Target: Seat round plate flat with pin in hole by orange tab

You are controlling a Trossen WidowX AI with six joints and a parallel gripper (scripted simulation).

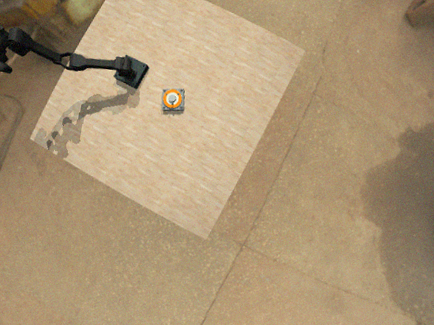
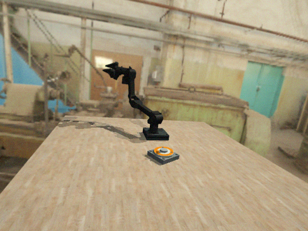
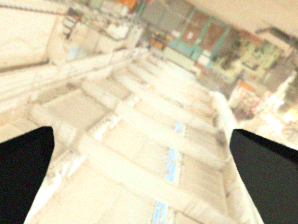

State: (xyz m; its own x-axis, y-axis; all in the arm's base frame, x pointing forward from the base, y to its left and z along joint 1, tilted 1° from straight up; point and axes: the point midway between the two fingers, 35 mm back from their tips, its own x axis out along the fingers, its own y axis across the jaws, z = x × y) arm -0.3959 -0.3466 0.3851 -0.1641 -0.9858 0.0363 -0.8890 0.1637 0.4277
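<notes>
Right now the round plate is 710 mm ahead of my gripper tip, 390 mm below it and 360 mm to the left of it. Round my gripper tip: base 700 mm ahead, 400 mm below, 380 mm to the left.
</notes>
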